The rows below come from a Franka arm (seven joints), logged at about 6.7 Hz.
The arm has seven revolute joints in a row. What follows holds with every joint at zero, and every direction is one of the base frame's.
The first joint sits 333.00 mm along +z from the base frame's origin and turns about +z.
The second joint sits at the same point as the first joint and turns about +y.
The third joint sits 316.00 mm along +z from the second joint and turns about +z.
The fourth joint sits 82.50 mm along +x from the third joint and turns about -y.
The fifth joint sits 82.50 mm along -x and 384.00 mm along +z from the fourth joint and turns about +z.
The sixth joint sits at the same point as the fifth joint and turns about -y.
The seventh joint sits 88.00 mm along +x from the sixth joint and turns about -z.
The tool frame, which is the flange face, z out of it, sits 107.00 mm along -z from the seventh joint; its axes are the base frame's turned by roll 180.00, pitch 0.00 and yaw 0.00 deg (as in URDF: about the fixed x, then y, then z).
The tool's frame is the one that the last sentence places.
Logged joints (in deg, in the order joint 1, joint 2, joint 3, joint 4, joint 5, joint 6, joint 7), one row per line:
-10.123 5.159 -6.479 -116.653 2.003 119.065 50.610
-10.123 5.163 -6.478 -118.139 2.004 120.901 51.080
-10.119 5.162 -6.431 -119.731 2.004 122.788 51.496
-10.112 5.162 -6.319 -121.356 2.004 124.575 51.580
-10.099 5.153 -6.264 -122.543 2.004 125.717 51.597
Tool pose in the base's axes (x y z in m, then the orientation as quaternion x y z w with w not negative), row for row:
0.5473 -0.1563 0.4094 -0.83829 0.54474 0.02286 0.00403
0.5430 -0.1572 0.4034 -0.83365 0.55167 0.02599 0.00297
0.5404 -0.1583 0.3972 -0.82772 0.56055 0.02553 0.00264
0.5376 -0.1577 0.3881 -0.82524 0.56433 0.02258 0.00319
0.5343 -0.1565 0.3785 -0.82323 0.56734 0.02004 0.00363
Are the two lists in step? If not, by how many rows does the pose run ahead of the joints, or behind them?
The pose runs 2 rows behind the joints: the pose in row i belongs to the joints in row i - 2.
